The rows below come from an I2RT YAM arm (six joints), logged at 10 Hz.
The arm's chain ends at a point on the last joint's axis. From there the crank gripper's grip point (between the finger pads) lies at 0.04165 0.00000 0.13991 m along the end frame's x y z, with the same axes.
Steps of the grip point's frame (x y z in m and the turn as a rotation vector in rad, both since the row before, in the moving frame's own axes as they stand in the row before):
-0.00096, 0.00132, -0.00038, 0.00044, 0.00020, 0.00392
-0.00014, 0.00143, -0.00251, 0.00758, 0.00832, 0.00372
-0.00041, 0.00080, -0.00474, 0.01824, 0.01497, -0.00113
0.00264, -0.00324, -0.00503, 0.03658, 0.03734, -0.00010
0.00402, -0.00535, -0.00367, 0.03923, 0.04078, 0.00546
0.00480, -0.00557, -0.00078, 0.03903, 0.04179, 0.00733
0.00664, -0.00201, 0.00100, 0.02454, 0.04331, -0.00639
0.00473, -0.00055, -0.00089, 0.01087, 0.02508, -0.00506
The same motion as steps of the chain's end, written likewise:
-0.00099, 0.00122, -0.00037, 0.00044, 0.00020, 0.00392
-0.00130, 0.00233, -0.00216, 0.00758, 0.00832, 0.00372
-0.00250, 0.00339, -0.00408, 0.01824, 0.01497, -0.00113
-0.00255, 0.00185, -0.00328, 0.03658, 0.03734, -0.00010
-0.00166, -0.00014, -0.00175, 0.03923, 0.04078, 0.00546
-0.00103, -0.00047, 0.00118, 0.03903, 0.04179, 0.00733
0.00063, 0.00169, 0.00298, 0.02454, 0.04331, -0.00639
0.00124, 0.00118, 0.00021, 0.01087, 0.02508, -0.00506

